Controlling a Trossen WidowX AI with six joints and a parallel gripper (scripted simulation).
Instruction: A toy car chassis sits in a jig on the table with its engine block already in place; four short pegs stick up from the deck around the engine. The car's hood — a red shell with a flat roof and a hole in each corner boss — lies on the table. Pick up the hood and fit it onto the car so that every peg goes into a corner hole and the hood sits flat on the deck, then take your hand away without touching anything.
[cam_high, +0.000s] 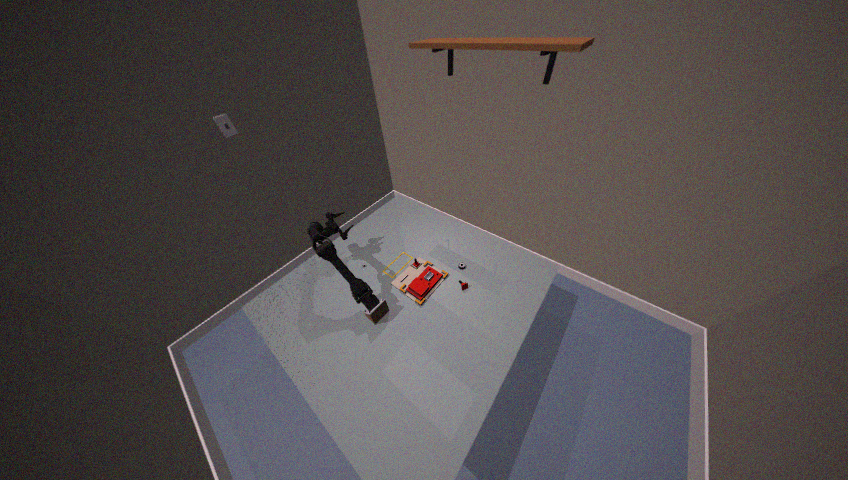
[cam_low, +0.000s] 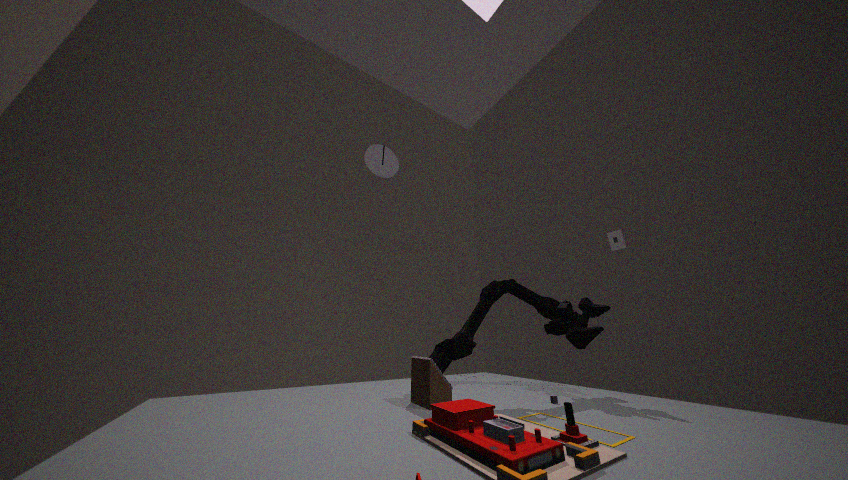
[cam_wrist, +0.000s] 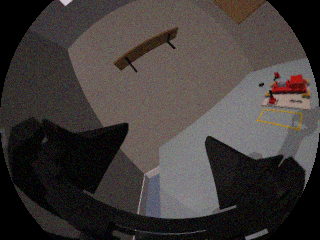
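The red hood is 57 cm to the right of my gripper tip, 19 cm below it and 4 cm ahead of it. Round my gripper tip: grey wheel (63 cm to the right, 33 cm ahead, 22 cm below); then grey engine block (55 cm to the right, 21 cm below, 13 cm ahead).
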